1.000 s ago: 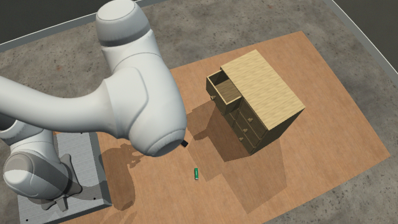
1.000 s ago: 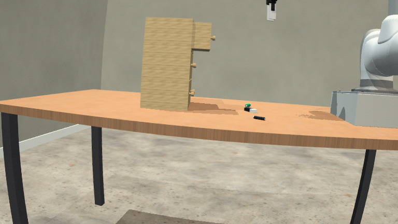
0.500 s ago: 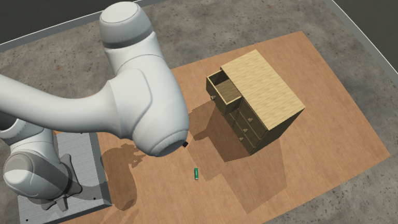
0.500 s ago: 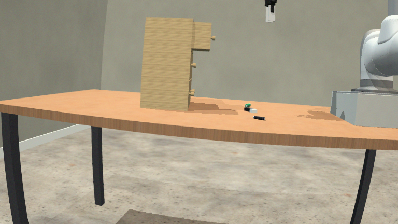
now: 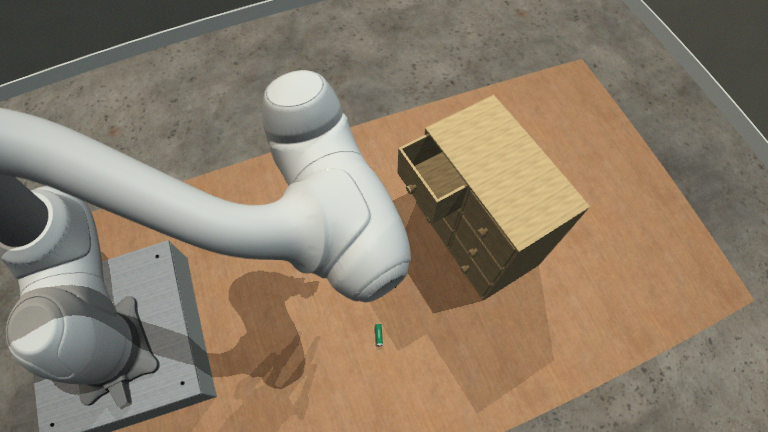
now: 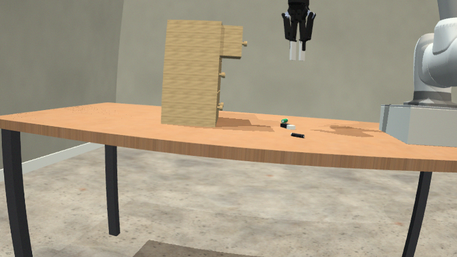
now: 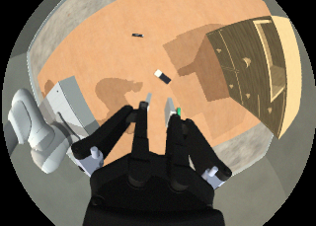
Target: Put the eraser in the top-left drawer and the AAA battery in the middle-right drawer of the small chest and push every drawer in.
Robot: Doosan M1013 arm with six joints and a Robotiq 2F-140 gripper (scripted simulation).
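Right now my hand is 2 cm short of the eraser, 1 cm to the right of it and 26 cm above it. From my hand the other things lie so: black cylinder 2 cm ahead, 19 cm to the left, 26 cm below; then green AAA battery 17 cm to the right, 26 cm below.
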